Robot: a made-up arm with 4 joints. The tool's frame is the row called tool.
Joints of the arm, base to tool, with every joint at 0 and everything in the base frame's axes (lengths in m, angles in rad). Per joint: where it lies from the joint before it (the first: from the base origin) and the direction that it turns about. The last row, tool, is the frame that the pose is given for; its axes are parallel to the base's.
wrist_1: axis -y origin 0 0 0.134
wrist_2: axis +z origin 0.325 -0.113 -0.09
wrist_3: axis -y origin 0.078 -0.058 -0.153
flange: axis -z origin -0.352 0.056 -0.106
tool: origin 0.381 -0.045 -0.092
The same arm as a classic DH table. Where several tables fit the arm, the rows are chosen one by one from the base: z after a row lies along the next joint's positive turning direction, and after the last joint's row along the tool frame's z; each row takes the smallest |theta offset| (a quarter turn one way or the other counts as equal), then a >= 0, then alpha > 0; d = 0 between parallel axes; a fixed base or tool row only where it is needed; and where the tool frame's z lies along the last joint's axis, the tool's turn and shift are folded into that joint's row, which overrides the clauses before.
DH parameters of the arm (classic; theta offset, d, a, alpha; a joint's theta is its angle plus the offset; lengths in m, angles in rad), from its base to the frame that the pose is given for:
base (fixed): 0 0.134 0 1.5708
wrist_1: 0 0.113 0.325 -1.5708
wrist_2: 0 -0.243 0.078 1.5708
wrist_3: 0 0.002 -0.352 1.5708
flange: 0.1176 0 0.3836 3.1416
tool (fixed): 0.1176 -0.198 0 0

